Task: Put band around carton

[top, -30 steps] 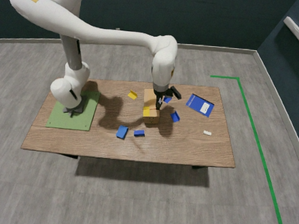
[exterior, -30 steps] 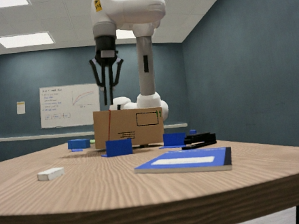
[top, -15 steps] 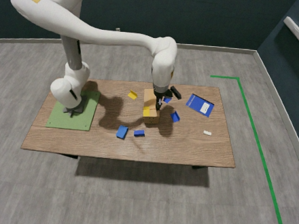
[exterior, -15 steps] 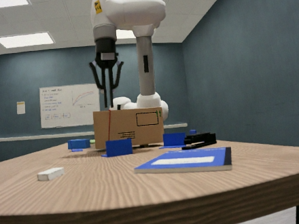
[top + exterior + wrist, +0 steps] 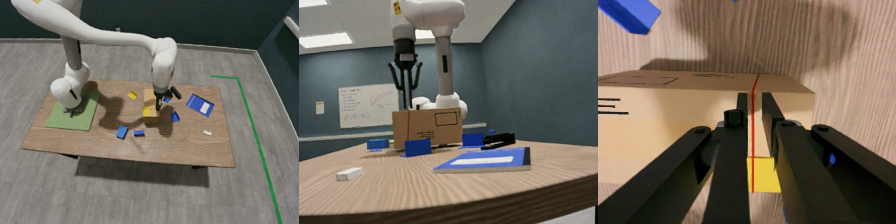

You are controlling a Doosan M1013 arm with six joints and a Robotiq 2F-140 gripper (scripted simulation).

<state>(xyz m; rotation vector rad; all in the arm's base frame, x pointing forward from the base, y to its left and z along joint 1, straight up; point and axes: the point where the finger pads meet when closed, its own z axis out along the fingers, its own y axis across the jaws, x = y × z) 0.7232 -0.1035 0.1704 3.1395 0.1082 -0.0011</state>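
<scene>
Right now my hand is 5 cm past the brown carton, 6 cm to the right of it and 11 cm above it. Round my hand: white eraser: 41 cm ahead, 13 cm to the right, 18 cm below.
</scene>
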